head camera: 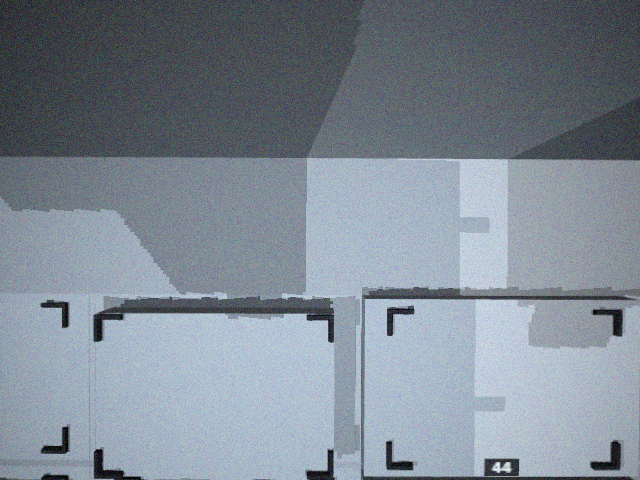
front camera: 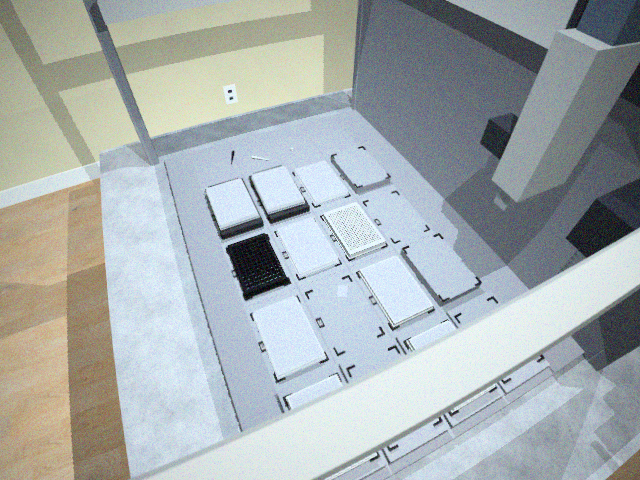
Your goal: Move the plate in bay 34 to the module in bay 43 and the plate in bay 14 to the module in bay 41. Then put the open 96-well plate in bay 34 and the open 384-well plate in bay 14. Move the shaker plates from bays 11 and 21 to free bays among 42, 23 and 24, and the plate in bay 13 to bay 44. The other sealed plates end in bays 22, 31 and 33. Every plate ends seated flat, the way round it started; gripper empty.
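Frame: origin at the robot's base, x ahead, y left, z up, level; millimetres.
Where they show: robot's base, origin of the base link: (front camera: pixel 209 199).
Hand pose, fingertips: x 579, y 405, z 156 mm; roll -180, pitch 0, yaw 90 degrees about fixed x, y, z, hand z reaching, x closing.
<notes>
Each offset is from my fingertips to the top centre of the thing. "spot": to the spot under its first point.
In the front view, white-topped plates @(120 mm down, 515 mm back, 363 mm right) (front camera: pixel 232 204) @(120 mm down, 515 mm back, 257 mm right) (front camera: pixel 280 188) sit on dark-sided bases at the back left. A black open plate @(142 mm down, 351 mm back, 362 mm right) (front camera: pixel 258 266) and a white open plate with fine wells @(142 mm down, 351 mm back, 148 mm right) (front camera: pixel 354 229) lie flat. Flat white plates @(142 mm down, 515 mm back, 148 mm right) (front camera: pixel 320 181) @(142 mm down, 351 mm back, 255 mm right) (front camera: pixel 308 245) @(142 mm down, 187 mm back, 148 mm right) (front camera: pixel 395 290) @(142 mm down, 187 mm back, 362 mm right) (front camera: pixel 289 338) lie in other bays; two more plates @(spot: 127 mm down, 75 mm back, 151 mm right) (front camera: pixel 431 335) @(127 mm down, 23 mm back, 362 mm right) (front camera: pixel 315 391) are partly hidden by the front rail. Raised modules @(spot: 137 mm down, 513 mm back, 39 mm right) (front camera: pixel 361 166) @(spot: 137 mm down, 175 mm back, 48 mm right) (front camera: pixel 443 271) stand bare on the right; the nearer module @(spot: 137 mm down, 189 mm back, 42 mm right) (head camera: pixel 214 392) also shows in the head view beside empty bay 44 @(spot: 142 mm down, 66 mm back, 38 mm right) (head camera: pixel 429 382). The gripper does not show in either view.
A pale rail (front camera: pixel 413 382) crosses the front view and hides the near bays. A tall grey column (front camera: pixel 560 118) stands at the right. Bays with bare corner brackets (front camera: pixel 395 217) (front camera: pixel 343 315) lie between plates. Small slender items @(148 mm down, 704 mm back, 313 mm right) (front camera: pixel 232 156) @(148 mm down, 668 mm back, 246 mm right) (front camera: pixel 259 158) lie at the deck's back.
</notes>
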